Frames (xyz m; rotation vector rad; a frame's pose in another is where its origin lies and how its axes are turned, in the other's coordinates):
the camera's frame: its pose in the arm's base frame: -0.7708 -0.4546 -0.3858 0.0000 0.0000 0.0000
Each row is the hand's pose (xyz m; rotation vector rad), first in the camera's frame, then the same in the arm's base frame.
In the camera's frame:
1: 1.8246 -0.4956 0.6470 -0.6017 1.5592 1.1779
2: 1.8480 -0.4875 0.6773 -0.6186 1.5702 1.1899
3: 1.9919 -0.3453 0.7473 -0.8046 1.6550 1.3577
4: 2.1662 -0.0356 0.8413 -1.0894 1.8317 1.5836
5: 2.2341 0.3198 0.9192 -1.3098 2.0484 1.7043
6: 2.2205 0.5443 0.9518 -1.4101 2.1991 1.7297
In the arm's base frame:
1: 1.0538 -0.9502 0.2612 -0.6017 1.5592 1.1779
2: 1.0772 -0.9421 0.2915 -0.6186 1.5702 1.1899
3: 1.2211 -0.7999 0.3615 -0.8046 1.6550 1.3577
4: 1.3954 -0.4902 0.4555 -1.0894 1.8317 1.5836
5: 1.4633 -0.1348 0.5334 -1.3098 2.0484 1.7043
6: 1.4497 0.0897 0.5660 -1.4101 2.1991 1.7297

